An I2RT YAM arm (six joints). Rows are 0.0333 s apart.
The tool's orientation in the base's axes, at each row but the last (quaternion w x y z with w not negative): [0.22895, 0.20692, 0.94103, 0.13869]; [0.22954, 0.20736, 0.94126, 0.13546]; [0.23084, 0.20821, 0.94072, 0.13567]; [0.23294, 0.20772, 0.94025, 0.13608]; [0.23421, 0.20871, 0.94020, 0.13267]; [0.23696, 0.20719, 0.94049, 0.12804]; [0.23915, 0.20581, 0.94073, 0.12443]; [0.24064, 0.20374, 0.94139, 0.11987]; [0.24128, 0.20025, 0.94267, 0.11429]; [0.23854, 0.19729, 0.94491, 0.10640]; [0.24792, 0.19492, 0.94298, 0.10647]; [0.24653, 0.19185, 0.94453, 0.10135]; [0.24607, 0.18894, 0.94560, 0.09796]
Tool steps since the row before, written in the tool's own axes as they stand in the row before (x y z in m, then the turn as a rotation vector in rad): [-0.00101, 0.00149, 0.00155, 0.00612, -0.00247, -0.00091]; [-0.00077, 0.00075, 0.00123, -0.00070, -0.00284, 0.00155]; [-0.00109, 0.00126, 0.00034, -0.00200, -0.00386, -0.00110]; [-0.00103, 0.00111, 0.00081, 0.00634, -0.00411, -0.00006]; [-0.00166, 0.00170, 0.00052, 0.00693, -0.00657, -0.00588]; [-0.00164, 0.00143, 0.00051, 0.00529, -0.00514, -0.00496]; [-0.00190, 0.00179, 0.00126, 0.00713, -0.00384, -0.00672]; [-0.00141, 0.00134, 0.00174, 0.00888, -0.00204, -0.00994]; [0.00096, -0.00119, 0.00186, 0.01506, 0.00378, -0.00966]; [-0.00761, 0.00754, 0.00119, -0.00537, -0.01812, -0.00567]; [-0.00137, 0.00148, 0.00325, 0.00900, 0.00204, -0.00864]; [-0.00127, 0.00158, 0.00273, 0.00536, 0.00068, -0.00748]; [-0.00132, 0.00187, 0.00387, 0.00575, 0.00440, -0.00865]
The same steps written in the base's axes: [0.00206, 0.00111, -0.00042, -0.00620, 0.00046, -0.00238]; [0.00147, 0.00051, -0.00050, 0.00039, -0.00256, -0.00206]; [0.00146, 0.00066, 0.00056, -0.00020, -0.00447, 0.00034]; [0.00159, 0.00063, 0.00009, -0.00648, -0.00073, -0.00382]; [0.00215, 0.00082, 0.00078, -0.01065, -0.00351, 0.00008]; [0.00204, 0.00059, 0.00069, -0.00841, -0.00286, 0.00042]; [0.00274, 0.00091, 0.00028, -0.01034, -0.00112, 0.00162]; [0.00244, 0.00079, -0.00048, -0.01277, 0.00084, 0.00425]; [-0.00022, -0.00043, -0.00236, -0.01572, 0.00875, 0.00330]; [0.00917, 0.00369, 0.00431, -0.00429, -0.01918, 0.00174]; [0.00322, 0.00110, -0.00175, -0.01097, 0.00472, 0.00415]; [0.00289, 0.00117, -0.00135, -0.00788, 0.00210, 0.00432]; [0.00359, 0.00152, -0.00224, -0.00763, 0.00554, 0.00620]
